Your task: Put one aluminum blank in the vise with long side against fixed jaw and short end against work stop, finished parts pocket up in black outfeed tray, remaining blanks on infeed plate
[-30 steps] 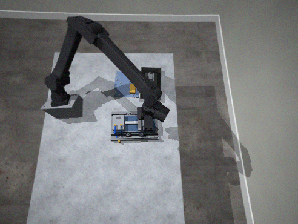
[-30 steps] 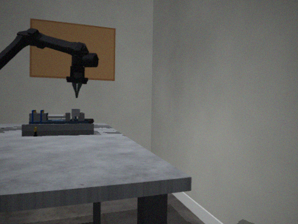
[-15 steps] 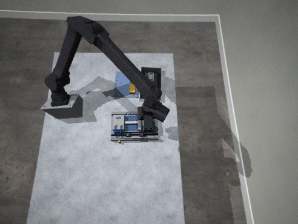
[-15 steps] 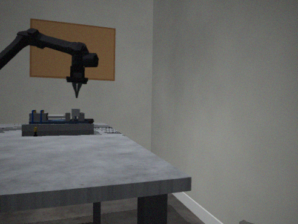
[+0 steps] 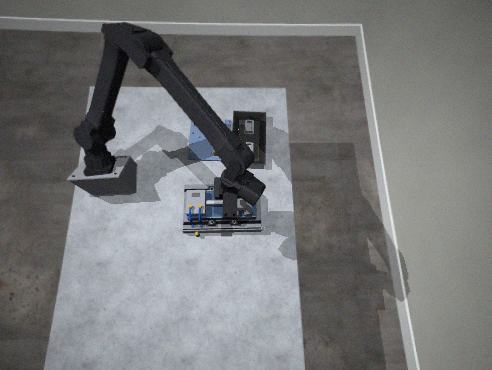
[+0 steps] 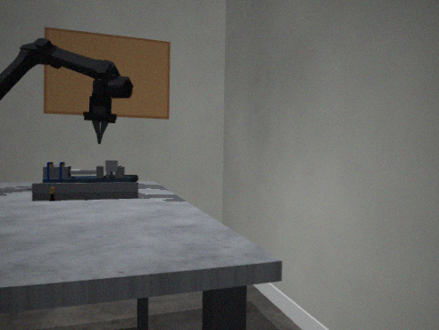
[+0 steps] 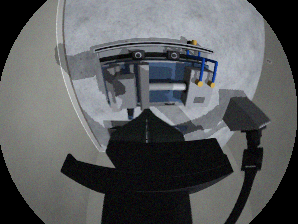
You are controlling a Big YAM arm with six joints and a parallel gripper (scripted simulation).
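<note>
My hand is 8 cm above the gray block, 4 cm short of it and 1 cm to the left of it. Round my hand: yellow brass blank: 25 cm to the left, 15 cm below; vise: 14 cm below, 3 cm behind; blue infeed plate: 30 cm to the left, 17 cm below, 4 cm behind.
</note>
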